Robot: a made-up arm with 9 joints. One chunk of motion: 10 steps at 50 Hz.
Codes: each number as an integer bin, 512 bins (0 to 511) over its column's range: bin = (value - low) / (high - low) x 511, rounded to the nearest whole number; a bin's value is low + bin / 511 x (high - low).
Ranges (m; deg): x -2.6..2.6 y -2.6..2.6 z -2.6..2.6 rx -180..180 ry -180..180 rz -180..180
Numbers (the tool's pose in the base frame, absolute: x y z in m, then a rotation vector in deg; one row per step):
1: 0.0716 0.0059 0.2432 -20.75 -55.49 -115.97
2: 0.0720 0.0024 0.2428 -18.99 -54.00 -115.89
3: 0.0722 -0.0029 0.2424 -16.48 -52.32 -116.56
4: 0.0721 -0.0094 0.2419 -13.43 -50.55 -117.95
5: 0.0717 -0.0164 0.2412 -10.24 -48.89 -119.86
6: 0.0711 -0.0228 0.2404 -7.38 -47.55 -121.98
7: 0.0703 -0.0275 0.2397 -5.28 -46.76 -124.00
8: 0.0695 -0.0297 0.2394 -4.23 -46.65 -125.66
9: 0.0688 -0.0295 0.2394 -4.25 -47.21 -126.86
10: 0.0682 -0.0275 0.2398 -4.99 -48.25 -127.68
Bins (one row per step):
1: 263 256 279 226 177 91
2: 263 256 279 229 179 91
3: 263 255 279 232 181 90
4: 263 255 279 236 184 88
5: 263 254 279 241 186 85
6: 262 253 279 245 188 82
7: 262 253 279 248 189 79
8: 262 253 279 249 189 77
9: 262 253 279 249 188 75
10: 262 253 279 248 187 74

